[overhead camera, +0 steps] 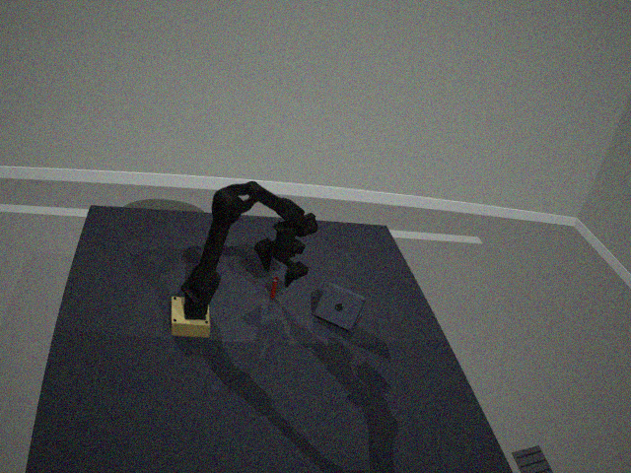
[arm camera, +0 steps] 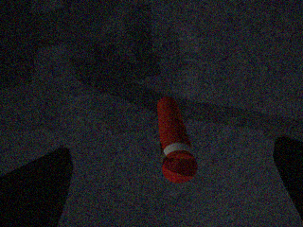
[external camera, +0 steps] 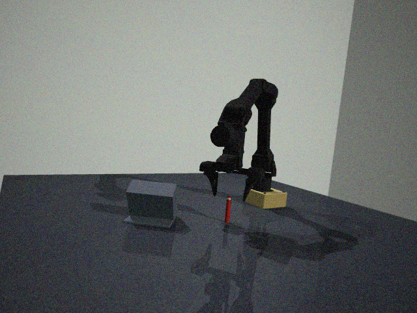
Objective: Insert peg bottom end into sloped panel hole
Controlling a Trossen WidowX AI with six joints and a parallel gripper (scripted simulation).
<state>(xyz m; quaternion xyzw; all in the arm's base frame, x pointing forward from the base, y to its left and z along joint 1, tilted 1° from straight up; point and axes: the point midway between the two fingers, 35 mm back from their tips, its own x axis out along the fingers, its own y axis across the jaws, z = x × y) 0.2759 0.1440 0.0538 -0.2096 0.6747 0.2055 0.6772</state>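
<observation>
Now: the red peg 2 cm below my gripper tip. The rest, counted from my gripper tip: dark sloped panel (20 cm ahead, 10 cm to the right, 3 cm below).
</observation>
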